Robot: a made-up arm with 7 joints. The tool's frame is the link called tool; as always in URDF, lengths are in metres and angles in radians.
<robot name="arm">
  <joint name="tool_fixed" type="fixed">
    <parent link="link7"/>
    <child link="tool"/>
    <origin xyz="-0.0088 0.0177 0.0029" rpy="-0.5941 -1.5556 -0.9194"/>
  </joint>
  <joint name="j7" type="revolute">
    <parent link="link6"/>
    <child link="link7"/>
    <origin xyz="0.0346 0.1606 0.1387" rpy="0 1.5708 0"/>
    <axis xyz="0 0 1"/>
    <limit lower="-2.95" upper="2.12"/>
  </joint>
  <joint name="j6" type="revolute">
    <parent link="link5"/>
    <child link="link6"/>
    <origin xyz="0.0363 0.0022 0.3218" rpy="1.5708 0 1.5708"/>
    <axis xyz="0 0 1"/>
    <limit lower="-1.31" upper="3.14"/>
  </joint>
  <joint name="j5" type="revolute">
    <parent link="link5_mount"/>
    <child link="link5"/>
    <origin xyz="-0.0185 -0.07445 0.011" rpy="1.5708 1.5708 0"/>
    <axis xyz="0 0 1"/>
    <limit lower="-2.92" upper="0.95"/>
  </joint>
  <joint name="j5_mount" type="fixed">
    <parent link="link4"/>
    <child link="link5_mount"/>
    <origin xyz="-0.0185 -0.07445 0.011"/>
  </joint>
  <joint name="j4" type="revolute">
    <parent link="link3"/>
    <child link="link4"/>
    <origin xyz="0.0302 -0.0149 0.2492" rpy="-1.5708 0 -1.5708"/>
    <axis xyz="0 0 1"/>
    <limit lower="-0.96" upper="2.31"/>
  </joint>
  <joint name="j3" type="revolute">
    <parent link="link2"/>
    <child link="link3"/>
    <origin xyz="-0.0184 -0.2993 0.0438" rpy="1.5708 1.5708 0"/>
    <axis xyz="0 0 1"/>
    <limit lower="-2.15" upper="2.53"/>
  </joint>
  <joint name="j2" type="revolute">
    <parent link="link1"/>
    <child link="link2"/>
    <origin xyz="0.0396 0.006 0.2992" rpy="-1.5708 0 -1.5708"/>
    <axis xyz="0 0 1"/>
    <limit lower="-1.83" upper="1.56"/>
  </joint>
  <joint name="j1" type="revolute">
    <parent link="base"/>
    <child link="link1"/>
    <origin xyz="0.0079 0.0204 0.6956" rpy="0 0 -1.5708"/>
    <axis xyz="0 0 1"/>
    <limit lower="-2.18" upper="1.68"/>
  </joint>
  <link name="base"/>
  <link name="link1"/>
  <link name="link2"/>
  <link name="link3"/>
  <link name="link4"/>
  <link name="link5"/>
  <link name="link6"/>
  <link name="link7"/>
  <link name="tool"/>
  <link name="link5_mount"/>
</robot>
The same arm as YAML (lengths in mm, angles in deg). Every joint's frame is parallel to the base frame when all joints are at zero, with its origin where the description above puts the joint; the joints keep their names.
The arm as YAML. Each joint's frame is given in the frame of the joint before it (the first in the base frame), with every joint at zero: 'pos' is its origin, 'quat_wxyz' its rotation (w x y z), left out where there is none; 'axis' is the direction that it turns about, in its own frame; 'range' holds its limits. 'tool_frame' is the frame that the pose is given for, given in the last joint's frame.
length_unit: mm
angle_unit: deg
joints:
  - joint: j1
    pos: [7.9, 20.4, 695.6]
    axis: "+z"
    range: [-124.9, 96.26]
  - joint: j2
    pos: [6.0, -39.6, 299.2]
    axis: "-y"
    range: [-104.85, 89.38]
  - joint: j3
    pos: [18.4, -43.8, 299.3]
    axis: "+z"
    range: [-123.19, 144.96]
  - joint: j4
    pos: [14.9, 30.2, 249.2]
    axis: "+y"
    range: [-55.0, 132.35]
  - joint: j5
    pos: [-37.0, 22.0, 148.9]
    axis: "+z"
    range: [-167.3, 54.43]
  - joint: j6
    pos: [2.2, -36.3, 321.8]
    axis: "-y"
    range: [-75.06, 179.91]
  - joint: j7
    pos: [34.6, -138.7, 160.6]
    axis: "+x"
    range: [-169.02, 121.47]
tool_frame:
  pos: [2.9, -8.8, 17.7]
  quat_wxyz: [0.999561, 0.028645, 0.006172, 0.004426]

